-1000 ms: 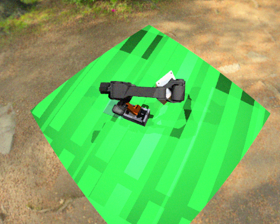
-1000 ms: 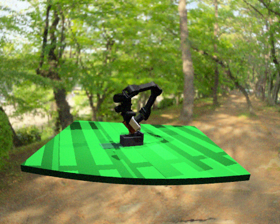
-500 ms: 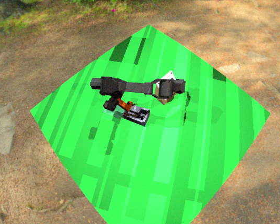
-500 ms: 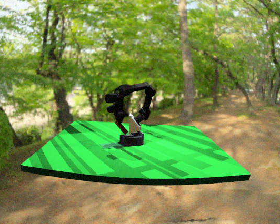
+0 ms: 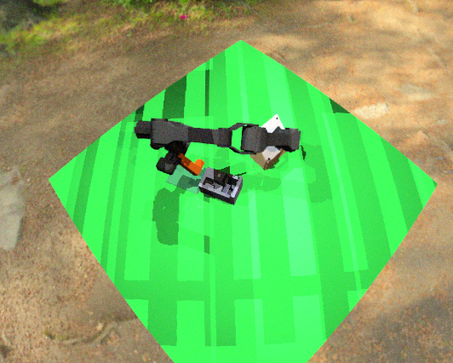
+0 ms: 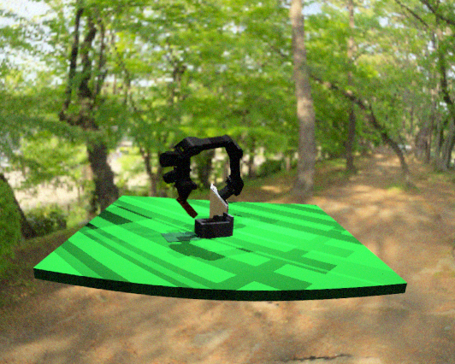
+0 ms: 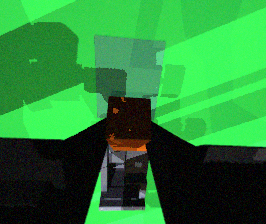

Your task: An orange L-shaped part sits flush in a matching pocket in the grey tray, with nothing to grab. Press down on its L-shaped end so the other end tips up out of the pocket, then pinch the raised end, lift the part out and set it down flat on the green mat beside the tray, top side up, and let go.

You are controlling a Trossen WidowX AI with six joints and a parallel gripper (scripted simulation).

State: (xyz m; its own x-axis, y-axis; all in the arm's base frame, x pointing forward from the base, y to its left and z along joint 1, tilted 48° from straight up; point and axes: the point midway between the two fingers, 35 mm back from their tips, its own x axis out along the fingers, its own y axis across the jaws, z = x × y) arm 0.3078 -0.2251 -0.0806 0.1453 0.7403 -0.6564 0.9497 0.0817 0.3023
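The pale green mat lies 170 mm below my gripper tip and 10 mm to the right of it. The rest, counted from my gripper tip: orange L-shaped part 30 mm to the left, 30 mm below, 20 mm behind.
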